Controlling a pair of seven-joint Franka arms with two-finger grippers.
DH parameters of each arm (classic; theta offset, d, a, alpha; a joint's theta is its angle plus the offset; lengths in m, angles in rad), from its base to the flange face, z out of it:
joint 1: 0 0.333 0 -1.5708
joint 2: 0 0 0 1.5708
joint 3: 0 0.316 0.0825 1.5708
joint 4: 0 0 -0.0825 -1.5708
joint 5: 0 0.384 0 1.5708
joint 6: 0 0 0.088 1.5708
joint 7: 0 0.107 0 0
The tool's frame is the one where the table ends.
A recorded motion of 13 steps. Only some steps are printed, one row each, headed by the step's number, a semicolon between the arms.
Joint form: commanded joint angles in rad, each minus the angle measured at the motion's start. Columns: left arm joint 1, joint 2, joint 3, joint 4, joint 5, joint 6, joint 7; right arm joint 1, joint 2, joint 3, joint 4, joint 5, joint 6, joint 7.
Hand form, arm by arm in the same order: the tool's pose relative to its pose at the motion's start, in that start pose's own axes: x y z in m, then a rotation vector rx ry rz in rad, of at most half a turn. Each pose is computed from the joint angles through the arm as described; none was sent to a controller.
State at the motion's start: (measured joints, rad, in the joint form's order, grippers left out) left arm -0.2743 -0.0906 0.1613 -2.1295 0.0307 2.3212 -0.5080; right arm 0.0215 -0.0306 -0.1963 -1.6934 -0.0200 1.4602 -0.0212
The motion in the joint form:
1: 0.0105 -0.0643 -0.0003 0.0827 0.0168 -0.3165 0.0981; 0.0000 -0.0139 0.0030 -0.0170 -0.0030 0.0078 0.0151
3: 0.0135 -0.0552 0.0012 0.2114 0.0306 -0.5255 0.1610; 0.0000 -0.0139 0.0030 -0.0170 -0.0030 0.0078 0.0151
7: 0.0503 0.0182 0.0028 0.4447 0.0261 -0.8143 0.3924; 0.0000 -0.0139 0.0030 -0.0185 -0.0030 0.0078 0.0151
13: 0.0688 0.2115 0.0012 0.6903 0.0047 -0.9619 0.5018; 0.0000 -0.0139 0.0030 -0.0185 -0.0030 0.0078 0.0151
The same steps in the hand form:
1: -0.0065 -0.0147 -0.0462 0.0834 -0.1489 0.0917; -0.0035 -0.0007 0.0008 -0.0011 0.0045 0.0118
3: 0.0023 -0.0164 -0.0838 0.1314 -0.2262 0.1486; -0.0035 -0.0007 0.0008 -0.0011 0.0045 0.0118
7: 0.0260 -0.0268 -0.1298 0.1561 -0.3605 0.3253; -0.0035 -0.0008 0.0015 -0.0011 0.0030 0.0118
13: 0.0635 -0.0078 -0.1150 0.1683 -0.4584 0.4091; -0.0035 -0.0008 0.0015 -0.0011 0.0030 0.0118

